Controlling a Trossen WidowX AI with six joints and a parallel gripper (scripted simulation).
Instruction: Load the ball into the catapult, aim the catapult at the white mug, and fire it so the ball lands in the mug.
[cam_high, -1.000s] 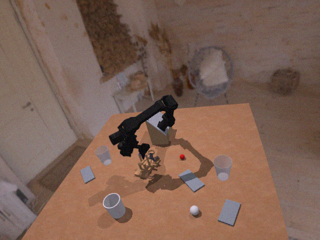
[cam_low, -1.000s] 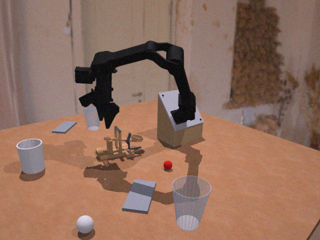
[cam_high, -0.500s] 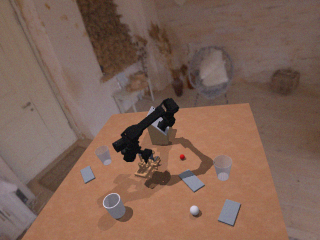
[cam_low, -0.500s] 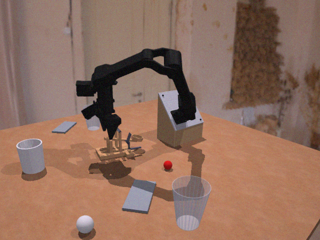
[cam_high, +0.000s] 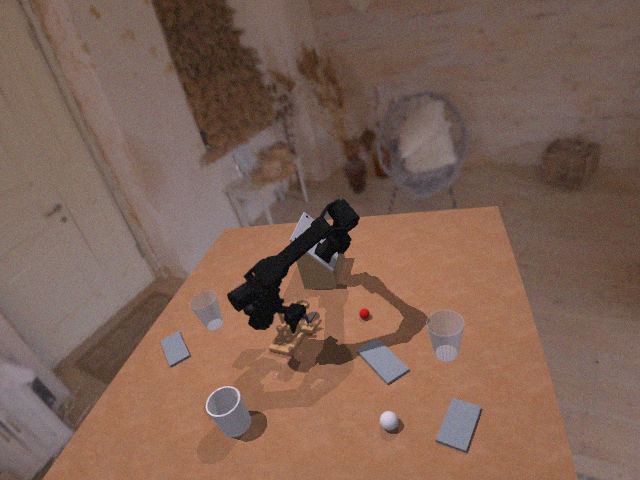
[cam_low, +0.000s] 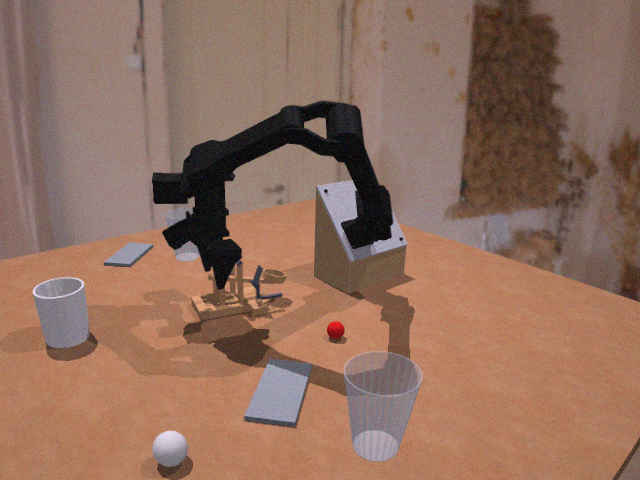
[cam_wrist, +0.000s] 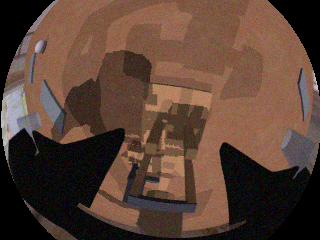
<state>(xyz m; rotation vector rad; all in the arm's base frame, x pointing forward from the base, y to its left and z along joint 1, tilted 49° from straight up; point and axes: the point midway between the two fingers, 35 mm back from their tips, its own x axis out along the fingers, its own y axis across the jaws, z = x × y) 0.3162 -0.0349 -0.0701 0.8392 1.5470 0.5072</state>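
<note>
Now: the red ball 230 mm to the left of my gripper tip, 120 mm behind it and 50 mm below it. From my gripper tip the other things lie so: white ball 340 mm to the left, 250 mm ahead, 40 mm below; then white mug 280 mm ahead, 60 mm to the right, 40 mm below; then wooden catapult 60 mm behind, 40 mm to the left, 10 mm below.
</note>
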